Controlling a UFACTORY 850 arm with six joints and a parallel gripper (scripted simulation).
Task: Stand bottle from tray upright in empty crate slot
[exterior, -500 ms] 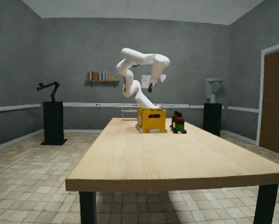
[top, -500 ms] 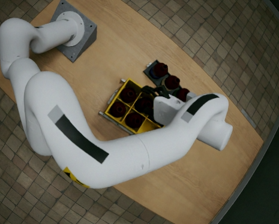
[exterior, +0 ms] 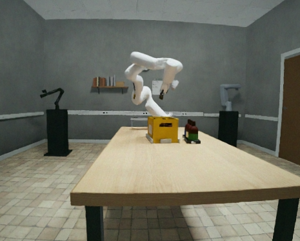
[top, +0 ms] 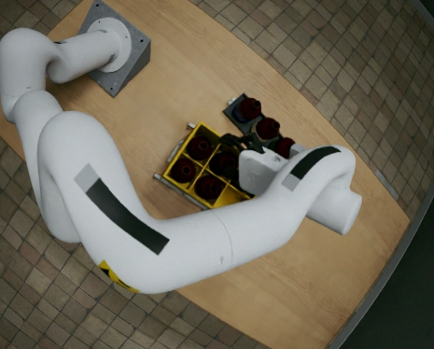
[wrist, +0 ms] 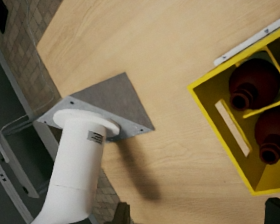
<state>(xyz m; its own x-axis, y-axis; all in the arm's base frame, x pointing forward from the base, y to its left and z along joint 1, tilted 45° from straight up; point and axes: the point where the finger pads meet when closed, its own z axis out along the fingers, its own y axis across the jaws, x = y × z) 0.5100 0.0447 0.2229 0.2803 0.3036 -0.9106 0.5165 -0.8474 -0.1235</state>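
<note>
Right now the bottle is 27 cm below my hand, 21 cm to the left of it and 11 cm ahead of it. The rest, counted from my hand: yellow crate: 27 cm below, 5 cm ahead, 2 cm to the right; dark tray: 34 cm below, 21 cm to the left, 10 cm ahead.
</note>
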